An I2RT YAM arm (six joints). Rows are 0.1 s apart.
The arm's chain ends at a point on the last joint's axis. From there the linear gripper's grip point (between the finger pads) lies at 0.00 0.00 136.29 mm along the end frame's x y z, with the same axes.
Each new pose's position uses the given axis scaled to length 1; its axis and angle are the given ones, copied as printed.
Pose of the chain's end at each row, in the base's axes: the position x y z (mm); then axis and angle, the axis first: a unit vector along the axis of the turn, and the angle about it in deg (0 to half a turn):
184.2, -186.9, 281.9, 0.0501, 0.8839, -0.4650, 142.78
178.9, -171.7, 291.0, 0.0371, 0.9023, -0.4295, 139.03
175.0, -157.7, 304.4, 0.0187, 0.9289, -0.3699, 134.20
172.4, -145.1, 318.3, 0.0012, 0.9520, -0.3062, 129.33
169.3, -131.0, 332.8, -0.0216, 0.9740, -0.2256, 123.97
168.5, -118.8, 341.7, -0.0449, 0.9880, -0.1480, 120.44
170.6, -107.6, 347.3, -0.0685, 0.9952, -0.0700, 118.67
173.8, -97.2, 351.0, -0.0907, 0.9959, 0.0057, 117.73
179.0, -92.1, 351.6, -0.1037, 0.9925, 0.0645, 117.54
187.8, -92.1, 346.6, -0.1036, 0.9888, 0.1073, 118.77
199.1, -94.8, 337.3, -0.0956, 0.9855, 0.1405, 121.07
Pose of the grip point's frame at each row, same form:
251.4, -291.7, 226.3, 0.0501, 0.8839, -0.4650, 142.78
255.7, -267.7, 232.2, 0.0371, 0.9023, -0.4295, 139.03
264.2, -239.0, 241.0, 0.0187, 0.9289, -0.3699, 134.20
272.7, -210.1, 252.8, 0.0012, 0.9520, -0.3062, 129.33
280.4, -175.2, 267.5, -0.0216, 0.9740, -0.2256, 123.97
286.0, -143.5, 277.1, -0.0449, 0.9880, -0.1480, 120.44
290.6, -113.5, 282.9, -0.0685, 0.9952, -0.0700, 118.67
293.8, -85.1, 287.6, -0.0907, 0.9959, 0.0057, 117.73
297.6, -66.8, 289.4, -0.1037, 0.9925, 0.0645, 117.54
303.7, -58.3, 283.3, -0.1036, 0.9888, 0.1073, 118.77
311.4, -55.0, 271.0, -0.0956, 0.9855, 0.1405, 121.07

